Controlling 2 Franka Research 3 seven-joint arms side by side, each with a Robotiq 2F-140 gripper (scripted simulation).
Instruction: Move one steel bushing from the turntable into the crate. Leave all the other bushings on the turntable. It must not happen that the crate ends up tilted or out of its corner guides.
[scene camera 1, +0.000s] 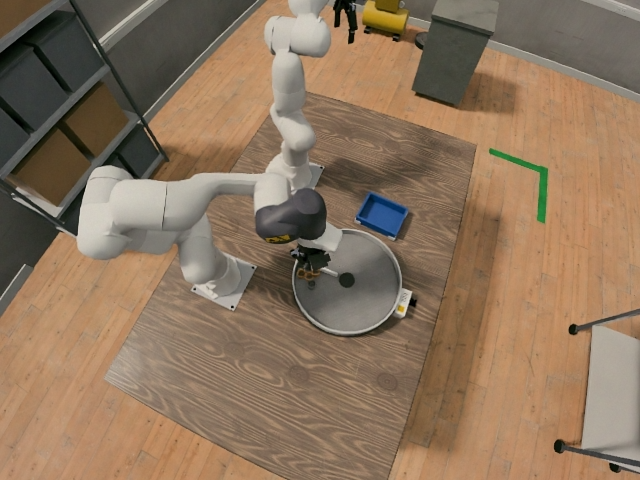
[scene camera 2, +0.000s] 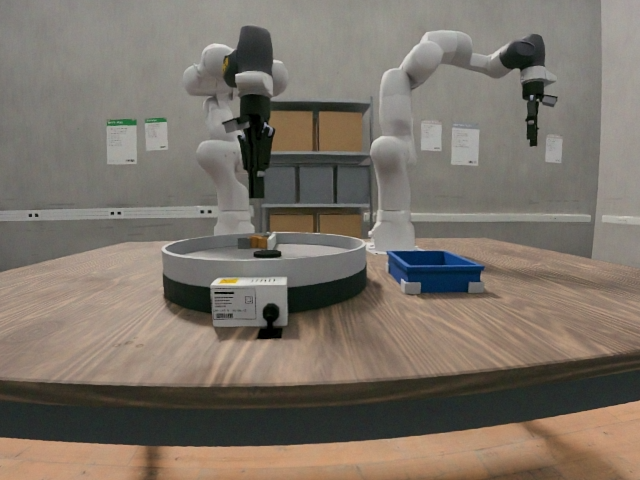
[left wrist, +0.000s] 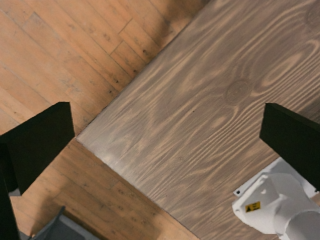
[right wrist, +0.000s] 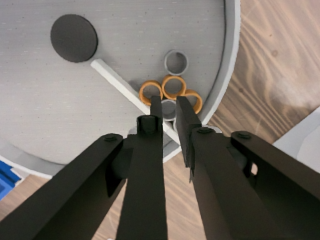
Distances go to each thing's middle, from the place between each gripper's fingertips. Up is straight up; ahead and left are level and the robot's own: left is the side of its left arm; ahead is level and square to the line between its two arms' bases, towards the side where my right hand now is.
I see my right gripper 160 mm above the turntable (scene camera 2: 281, 250), 120 mm short of it and 50 mm to the right of it. The rest, counted from my right hand: blue crate (scene camera 2: 433, 279) (400 mm to the left, 190 mm below, 120 mm ahead).
I see my left gripper (scene camera 2: 532, 142) 56 cm to the left of the blue crate, 50 cm short of it and 39 cm above it. The rest, counted from my left hand: turntable 91 cm to the right, 51 cm ahead, 36 cm below.
